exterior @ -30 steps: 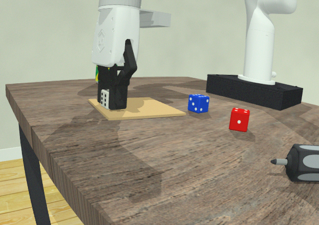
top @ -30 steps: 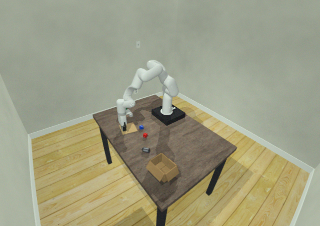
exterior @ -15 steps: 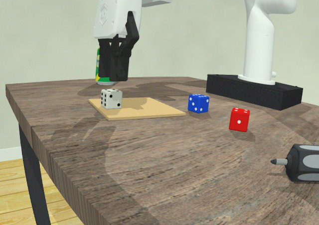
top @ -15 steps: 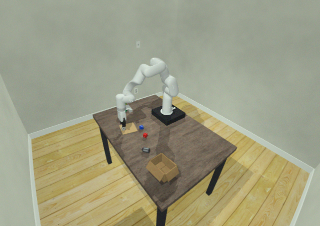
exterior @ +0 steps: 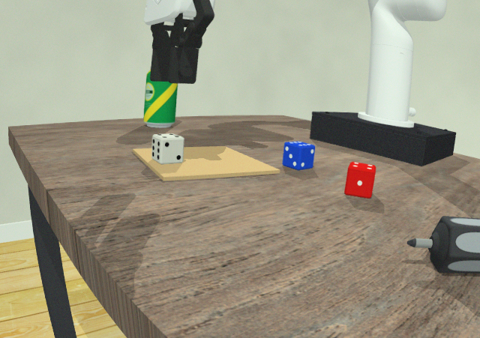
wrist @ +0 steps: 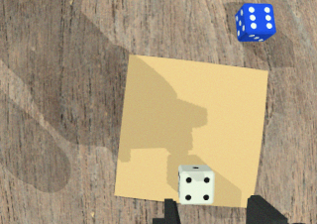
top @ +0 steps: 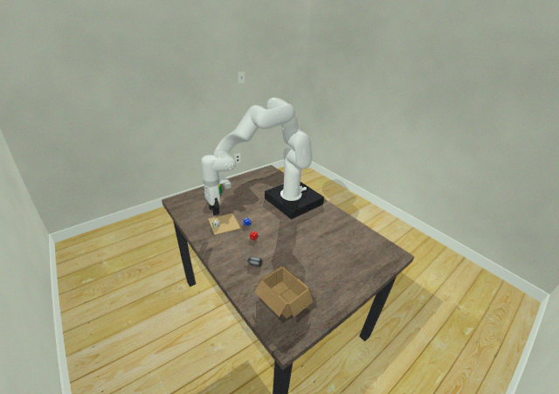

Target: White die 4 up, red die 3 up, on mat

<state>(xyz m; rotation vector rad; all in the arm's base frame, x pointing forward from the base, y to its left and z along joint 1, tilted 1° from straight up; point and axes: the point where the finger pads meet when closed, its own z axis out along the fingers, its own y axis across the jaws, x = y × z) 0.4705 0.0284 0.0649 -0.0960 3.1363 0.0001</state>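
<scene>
My gripper is now 17 cm to the right of the red die, 14 cm past it and 10 cm above it. Round my hand: blue die 16 cm behind, 10 cm below, 5 cm to the left; white die 10 cm below; tan mat 11 cm below, 5 cm behind.
</scene>
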